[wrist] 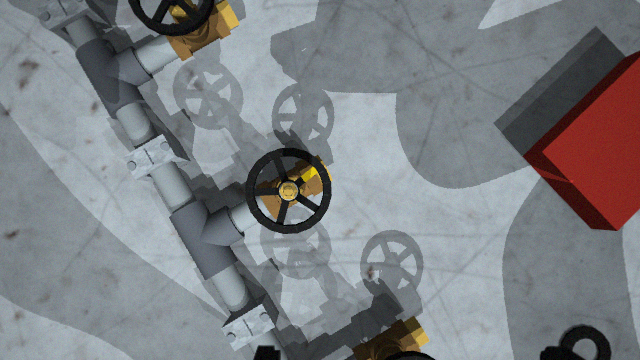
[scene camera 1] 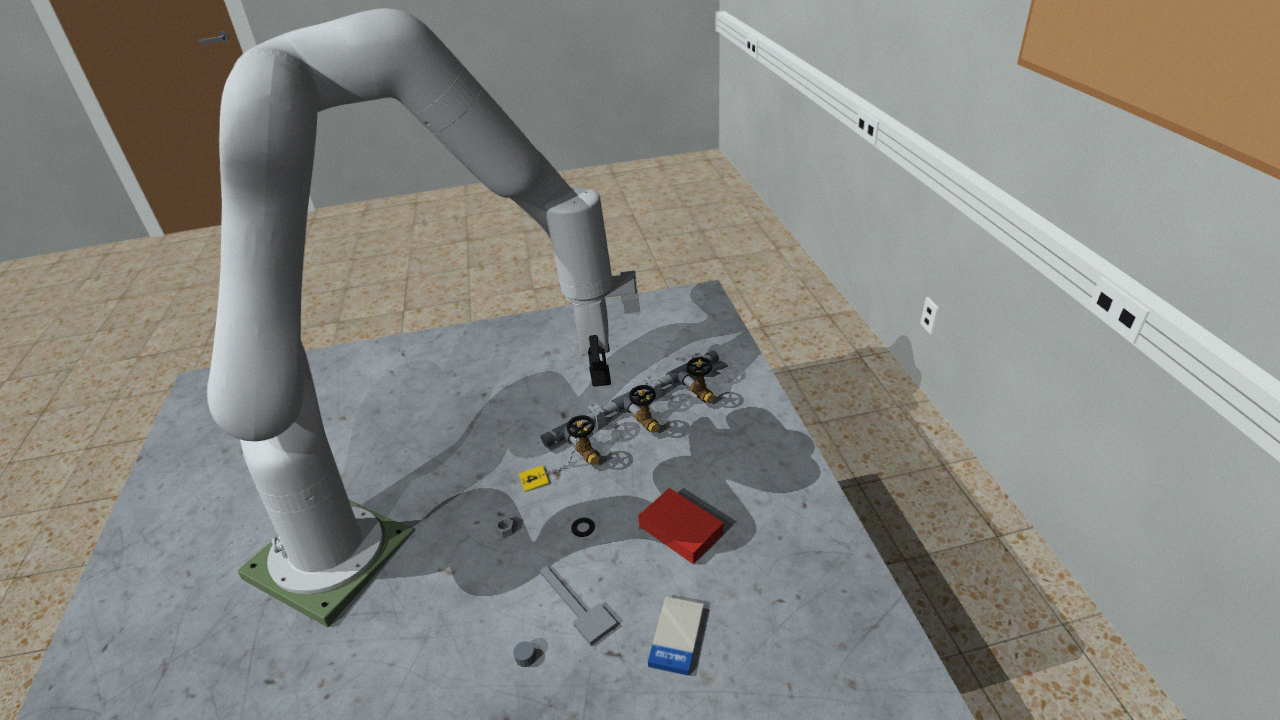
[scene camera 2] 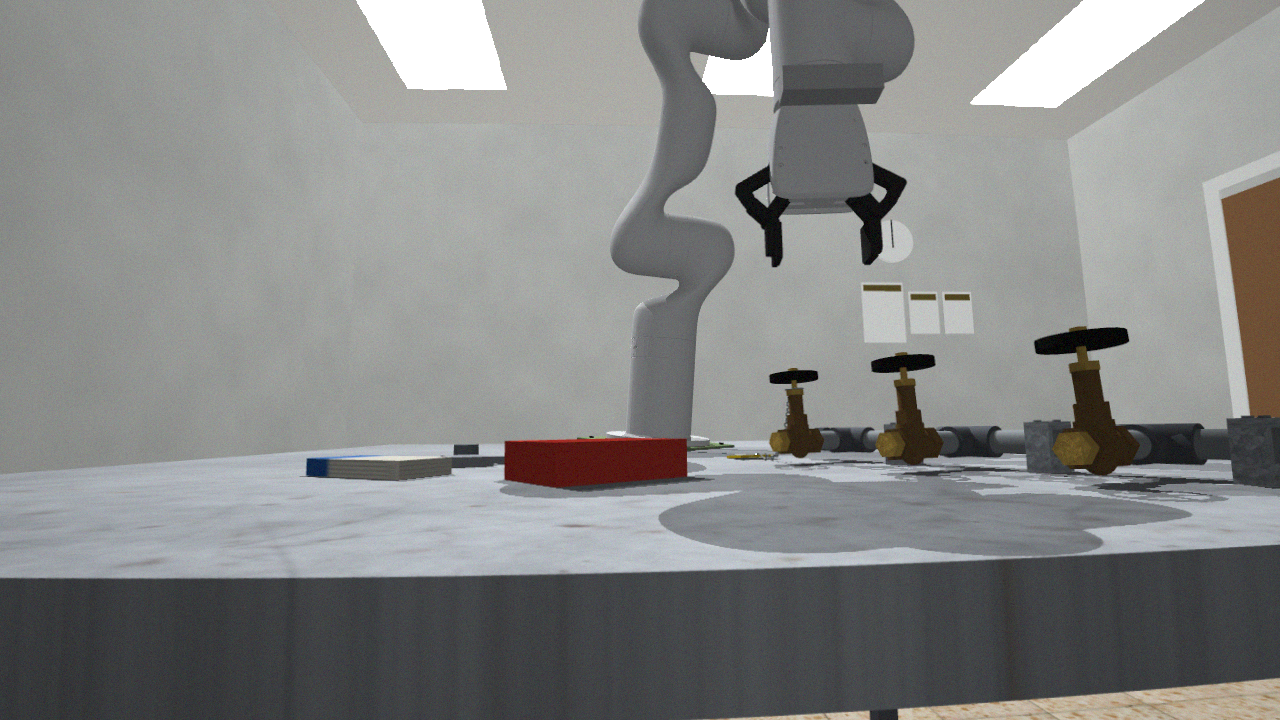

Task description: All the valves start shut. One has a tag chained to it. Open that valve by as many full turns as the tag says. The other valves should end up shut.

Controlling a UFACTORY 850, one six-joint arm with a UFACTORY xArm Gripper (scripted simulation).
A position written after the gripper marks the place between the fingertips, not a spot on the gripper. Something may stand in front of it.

Note:
In view: the gripper (scene camera 2: 823, 262), a red block (scene camera 2: 572, 462) and a blue-and-white box (scene camera 2: 363, 466).
The red block is seen too in the wrist view (wrist: 582, 157) and in scene camera 1 (scene camera 1: 690, 531). The blue-and-white box shows as well in scene camera 1 (scene camera 1: 673, 647). The gripper shows as well in scene camera 1 (scene camera 1: 601, 368). The wrist view does not show the blue-and-white box: it is out of frame.

